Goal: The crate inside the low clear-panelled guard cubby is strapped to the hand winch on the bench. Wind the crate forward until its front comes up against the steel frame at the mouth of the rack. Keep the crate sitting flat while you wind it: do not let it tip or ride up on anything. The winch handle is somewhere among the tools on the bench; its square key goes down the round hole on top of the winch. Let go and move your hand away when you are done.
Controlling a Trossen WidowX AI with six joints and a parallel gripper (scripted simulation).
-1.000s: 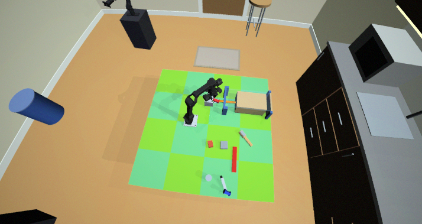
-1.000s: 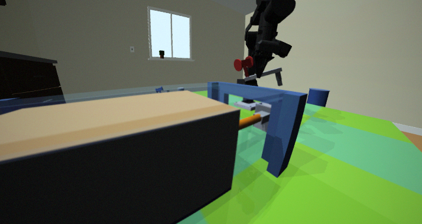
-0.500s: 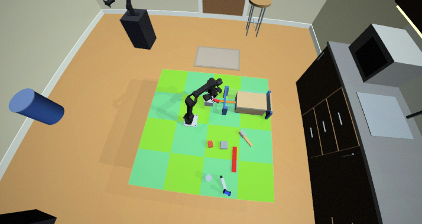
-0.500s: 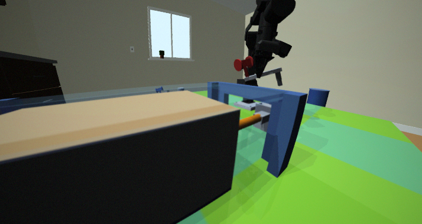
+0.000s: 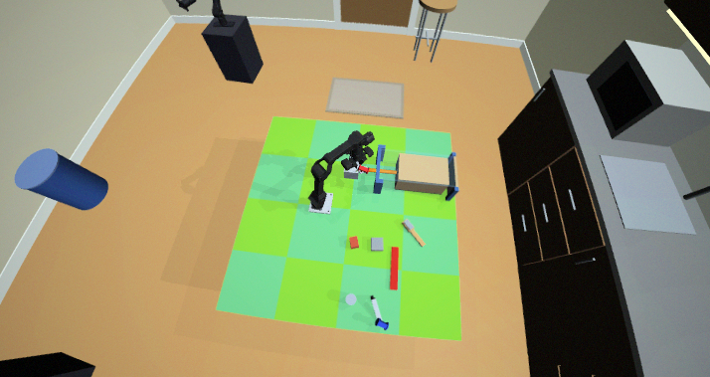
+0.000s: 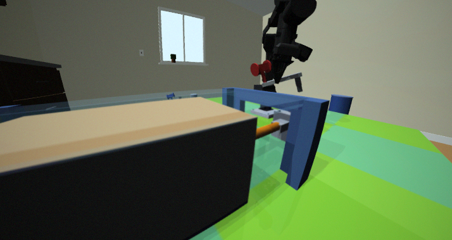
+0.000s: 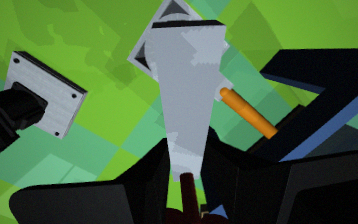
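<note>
The red-knobbed crank handle lies 2 cm above my gripper tip. Round my gripper tip: blue steel frame 11 cm ahead, 6 cm to the left, 7 cm below; grey winch 6 cm behind, 4 cm to the left, 15 cm below; red knob 3 cm ahead, 3 cm to the right, 3 cm above.
</note>
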